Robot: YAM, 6 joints.
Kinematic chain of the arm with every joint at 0, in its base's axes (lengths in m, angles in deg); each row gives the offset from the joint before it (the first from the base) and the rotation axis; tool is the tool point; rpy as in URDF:
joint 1: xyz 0 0 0.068 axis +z
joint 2: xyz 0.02 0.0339 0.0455 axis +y
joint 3: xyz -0.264 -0.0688 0 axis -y
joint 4: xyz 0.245 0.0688 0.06 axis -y
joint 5: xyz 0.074 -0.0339 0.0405 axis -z
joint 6: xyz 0.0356 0 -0.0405 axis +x
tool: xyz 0 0 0 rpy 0 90 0
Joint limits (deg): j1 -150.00..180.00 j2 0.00..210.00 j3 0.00..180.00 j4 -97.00..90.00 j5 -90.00..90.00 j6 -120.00..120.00
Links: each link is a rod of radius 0.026 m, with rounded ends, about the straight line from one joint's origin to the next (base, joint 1, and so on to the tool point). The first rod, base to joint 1, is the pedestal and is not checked.
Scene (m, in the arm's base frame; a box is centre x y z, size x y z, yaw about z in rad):
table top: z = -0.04
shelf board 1: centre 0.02 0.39 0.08 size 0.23 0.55 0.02 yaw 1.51
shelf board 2: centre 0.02 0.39 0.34 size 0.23 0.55 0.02 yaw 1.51
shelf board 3: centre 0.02 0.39 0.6 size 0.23 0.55 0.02 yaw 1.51
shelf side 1: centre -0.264 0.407 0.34 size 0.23 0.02 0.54 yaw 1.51
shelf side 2: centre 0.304 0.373 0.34 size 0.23 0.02 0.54 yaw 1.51
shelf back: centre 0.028 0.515 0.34 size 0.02 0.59 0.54 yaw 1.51
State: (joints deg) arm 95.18 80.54 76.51 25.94 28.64 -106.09
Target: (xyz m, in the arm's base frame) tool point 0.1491 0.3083 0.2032
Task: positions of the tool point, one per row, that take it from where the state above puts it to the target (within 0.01 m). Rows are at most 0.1 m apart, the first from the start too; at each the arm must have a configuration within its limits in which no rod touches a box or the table.
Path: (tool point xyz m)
1: -0.0208 0.2658 0.4658
2: -0.0238 0.2107 0.4655
3: -0.0221 0.1599 0.4558
4: 0.0112 0.1992 0.3959
5: 0.0573 0.2149 0.3314
6: 0.1042 0.2046 0.2660
7: 0.1407 0.1711 0.2032
8: 0.1480 0.2141 0.2108
9: 0.1512 0.2603 0.2109
10: 0.1491 0.3083 0.2032

